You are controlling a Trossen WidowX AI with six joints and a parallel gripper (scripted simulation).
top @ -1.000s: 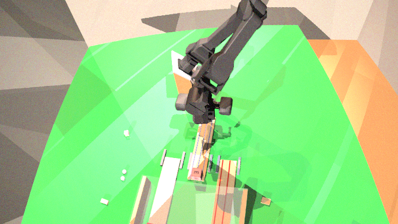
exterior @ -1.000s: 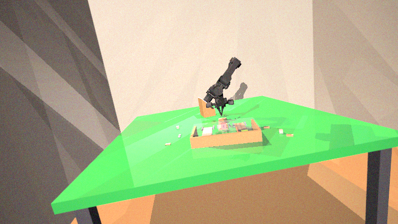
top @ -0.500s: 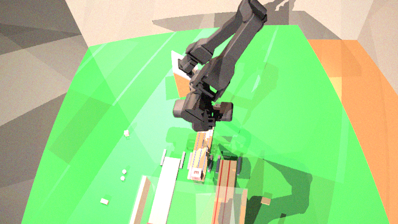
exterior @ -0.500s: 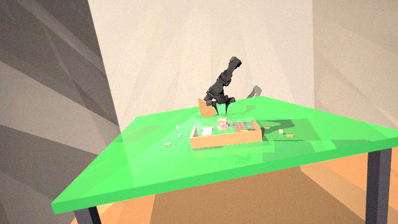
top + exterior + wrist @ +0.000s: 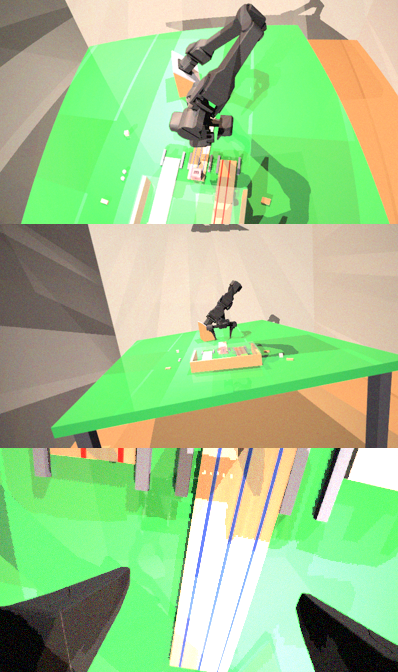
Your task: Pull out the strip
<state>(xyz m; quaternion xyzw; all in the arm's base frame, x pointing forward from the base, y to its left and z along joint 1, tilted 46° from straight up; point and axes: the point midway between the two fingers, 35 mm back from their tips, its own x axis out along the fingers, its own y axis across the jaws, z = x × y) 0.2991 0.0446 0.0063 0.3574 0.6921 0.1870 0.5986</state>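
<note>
The labelled cube is 110 mm ahead of my gripper tip, 40 mm to the right of it and 30 mm below it.
</note>
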